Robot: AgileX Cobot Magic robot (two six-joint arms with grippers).
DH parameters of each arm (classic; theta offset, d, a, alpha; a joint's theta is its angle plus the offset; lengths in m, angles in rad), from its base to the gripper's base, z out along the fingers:
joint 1: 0 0.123 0 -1.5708
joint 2: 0.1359 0 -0.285 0
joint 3: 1.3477 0 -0.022 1.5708
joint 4: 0 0.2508 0 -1.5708
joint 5: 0 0 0.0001 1.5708
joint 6: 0 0.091 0 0
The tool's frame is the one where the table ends.
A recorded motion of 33 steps. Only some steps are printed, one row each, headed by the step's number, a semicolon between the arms.
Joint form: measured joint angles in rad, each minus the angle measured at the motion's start. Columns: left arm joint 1, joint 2, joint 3, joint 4, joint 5, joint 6; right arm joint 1, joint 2, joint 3, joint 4, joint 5, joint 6.
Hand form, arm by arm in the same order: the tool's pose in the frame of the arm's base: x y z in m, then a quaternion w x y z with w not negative. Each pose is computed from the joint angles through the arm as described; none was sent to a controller.
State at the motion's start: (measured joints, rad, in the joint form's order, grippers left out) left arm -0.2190 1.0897 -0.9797 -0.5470 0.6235 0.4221; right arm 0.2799 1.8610 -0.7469 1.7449 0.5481 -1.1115
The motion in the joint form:
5: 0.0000 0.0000 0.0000 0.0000 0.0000 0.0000; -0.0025 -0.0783 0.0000 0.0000 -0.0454 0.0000
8: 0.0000 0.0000 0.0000 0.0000 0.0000 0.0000; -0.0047 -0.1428 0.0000 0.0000 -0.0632 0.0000
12: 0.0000 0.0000 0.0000 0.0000 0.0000 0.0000; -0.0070 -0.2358 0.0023 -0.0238 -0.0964 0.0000
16: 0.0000 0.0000 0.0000 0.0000 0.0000 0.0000; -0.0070 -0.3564 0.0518 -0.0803 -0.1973 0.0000
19: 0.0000 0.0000 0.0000 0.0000 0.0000 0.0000; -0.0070 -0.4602 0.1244 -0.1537 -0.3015 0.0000
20: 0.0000 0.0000 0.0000 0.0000 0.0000 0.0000; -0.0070 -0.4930 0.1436 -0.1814 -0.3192 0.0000
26: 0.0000 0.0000 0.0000 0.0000 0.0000 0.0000; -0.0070 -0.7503 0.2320 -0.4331 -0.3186 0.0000
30: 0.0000 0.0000 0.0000 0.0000 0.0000 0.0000; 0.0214 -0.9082 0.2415 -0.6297 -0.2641 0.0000
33: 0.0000 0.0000 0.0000 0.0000 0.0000 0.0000; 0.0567 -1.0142 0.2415 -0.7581 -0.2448 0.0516
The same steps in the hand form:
5: 0.2161 -0.0765 0.3603 0.45139 0.15202 0.85757 -0.19419; 0.2900 0.1276 0.1396 0.20054 0.08713 0.90781 0.35786
8: 0.2161 -0.0765 0.3603 0.45139 0.15202 0.85757 -0.19419; 0.2893 0.1252 0.1591 0.23113 0.08202 0.89988 0.36066
12: 0.2161 -0.0765 0.3603 0.45139 0.15202 0.85757 -0.19419; 0.2852 0.1207 0.1854 0.27454 0.06626 0.89068 0.35626
16: 0.2161 -0.0765 0.3603 0.45139 0.15202 0.85757 -0.19419; 0.2695 0.1079 0.2037 0.32134 0.05356 0.89190 0.31367
19: 0.2161 -0.0765 0.3603 0.45139 0.15202 0.85757 -0.19419; 0.2500 0.0931 0.2090 0.35423 0.04049 0.89749 0.25959
20: 0.2161 -0.0765 0.3603 0.45139 0.15202 0.85757 -0.19419; 0.2439 0.0898 0.2116 0.36402 0.03103 0.89718 0.24818
26: 0.2161 -0.0765 0.3603 0.45139 0.15202 0.85757 -0.19419; 0.2004 0.0770 0.2424 0.44218 -0.08765 0.86883 0.20478
30: 0.2161 -0.0765 0.3603 0.45139 0.15202 0.85757 -0.19419; 0.1728 0.0778 0.2664 0.49025 -0.19745 0.82938 0.18108
33: 0.2161 -0.0765 0.3603 0.45139 0.15202 0.85757 -0.19419; 0.1533 0.0778 0.2820 0.52109 -0.24492 0.79981 0.16962

